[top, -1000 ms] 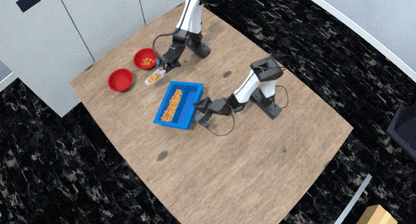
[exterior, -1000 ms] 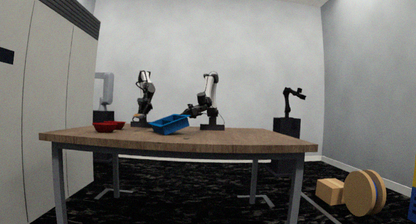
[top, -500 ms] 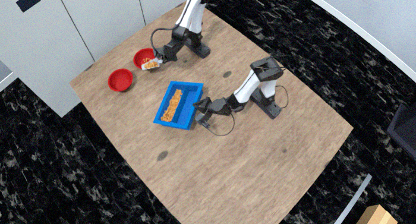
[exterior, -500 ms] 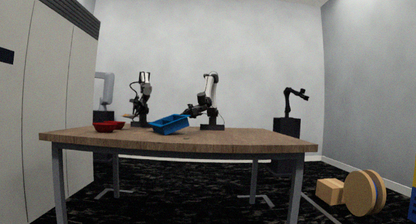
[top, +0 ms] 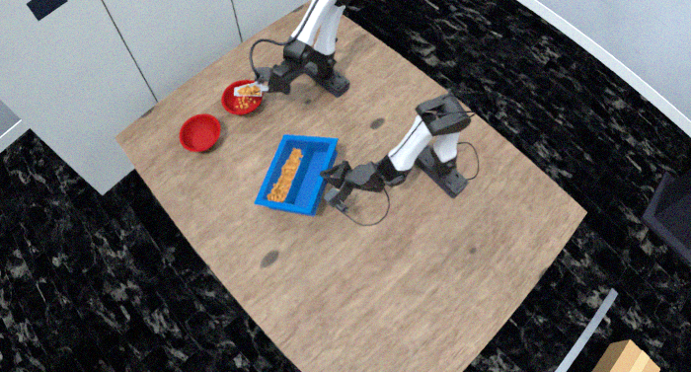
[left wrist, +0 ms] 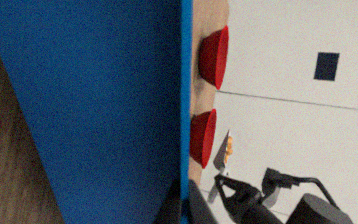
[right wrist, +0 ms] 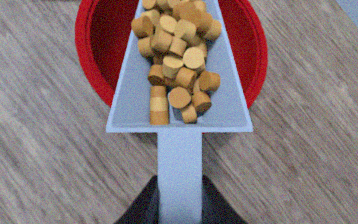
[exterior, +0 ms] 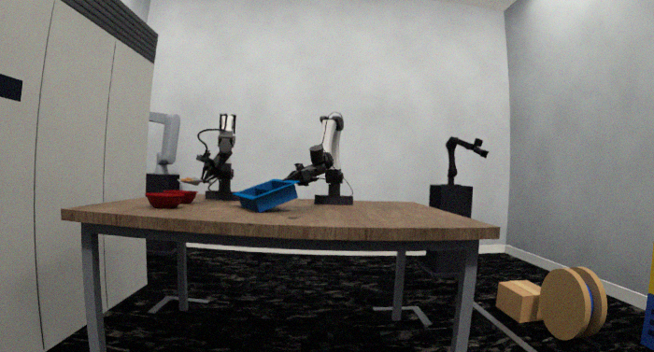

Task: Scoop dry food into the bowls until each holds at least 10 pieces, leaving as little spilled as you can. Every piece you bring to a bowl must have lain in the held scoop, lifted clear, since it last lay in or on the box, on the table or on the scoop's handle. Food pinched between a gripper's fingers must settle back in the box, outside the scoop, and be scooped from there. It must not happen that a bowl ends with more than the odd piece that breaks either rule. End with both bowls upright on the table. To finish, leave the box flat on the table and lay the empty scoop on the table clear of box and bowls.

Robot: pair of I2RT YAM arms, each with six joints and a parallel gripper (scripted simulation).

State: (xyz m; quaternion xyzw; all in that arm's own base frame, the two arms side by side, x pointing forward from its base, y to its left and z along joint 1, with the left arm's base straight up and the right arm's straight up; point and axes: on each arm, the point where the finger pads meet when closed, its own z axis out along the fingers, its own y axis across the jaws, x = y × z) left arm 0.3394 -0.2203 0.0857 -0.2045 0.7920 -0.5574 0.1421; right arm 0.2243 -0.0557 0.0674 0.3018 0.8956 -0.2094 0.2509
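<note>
Now: right hand 30 mm short of the grey scoop and 30 mm to the left of it. From my right hand the other things lie so: blue box 140 mm ahead, 320 mm to the left, 30 mm below.
</note>
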